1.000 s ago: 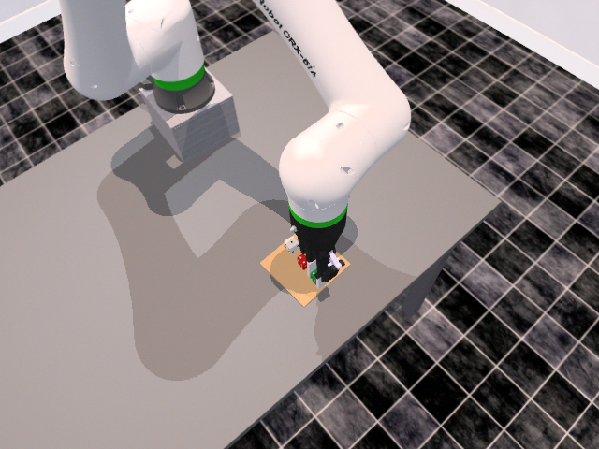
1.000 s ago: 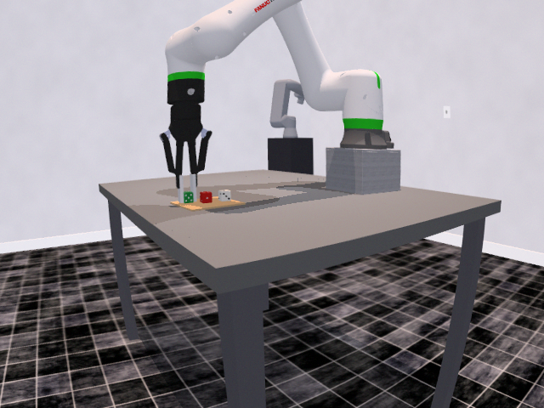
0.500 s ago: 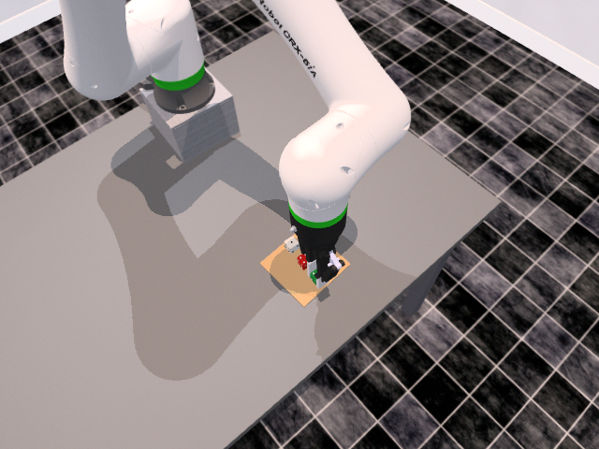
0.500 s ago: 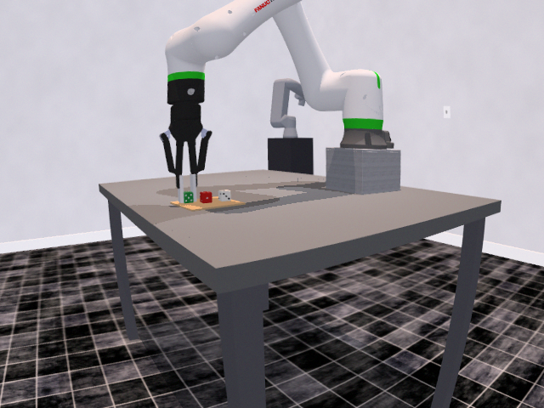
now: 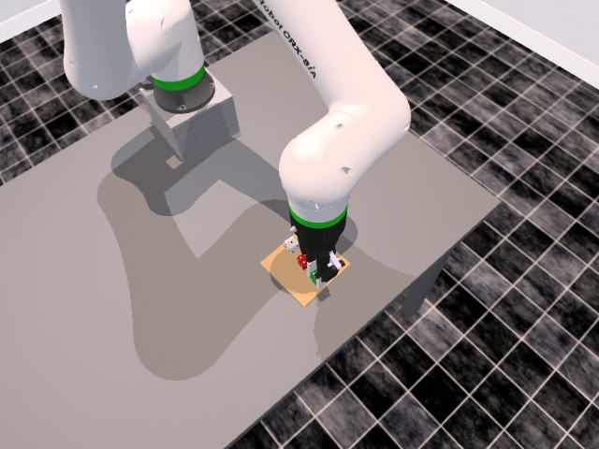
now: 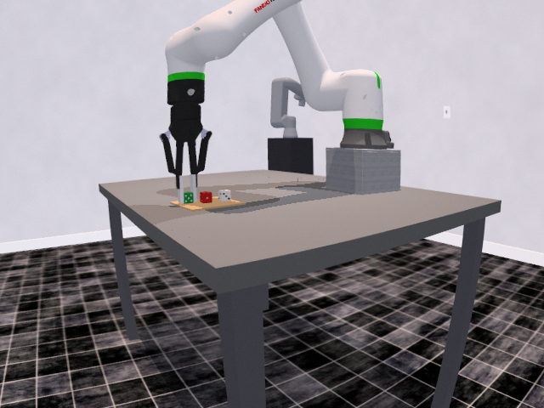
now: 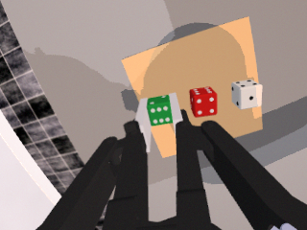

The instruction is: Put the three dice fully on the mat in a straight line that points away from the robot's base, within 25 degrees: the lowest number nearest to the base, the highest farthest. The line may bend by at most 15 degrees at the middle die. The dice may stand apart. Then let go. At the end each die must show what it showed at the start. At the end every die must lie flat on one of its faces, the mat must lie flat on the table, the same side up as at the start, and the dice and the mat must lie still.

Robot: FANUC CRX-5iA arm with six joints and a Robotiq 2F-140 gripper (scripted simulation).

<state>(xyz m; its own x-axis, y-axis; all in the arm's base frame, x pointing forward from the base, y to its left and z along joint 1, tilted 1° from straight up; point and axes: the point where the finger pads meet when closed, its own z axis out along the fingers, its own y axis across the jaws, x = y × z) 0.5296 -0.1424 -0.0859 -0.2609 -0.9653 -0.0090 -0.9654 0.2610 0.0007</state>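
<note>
Now: the green die 2 cm below my hand. Round my hand: red die (5 cm behind, 1 cm to the left, 3 cm below); then white die (9 cm behind, 3 cm to the left, 3 cm below); then mat (5 cm behind, 1 cm to the left, 4 cm below).
</note>
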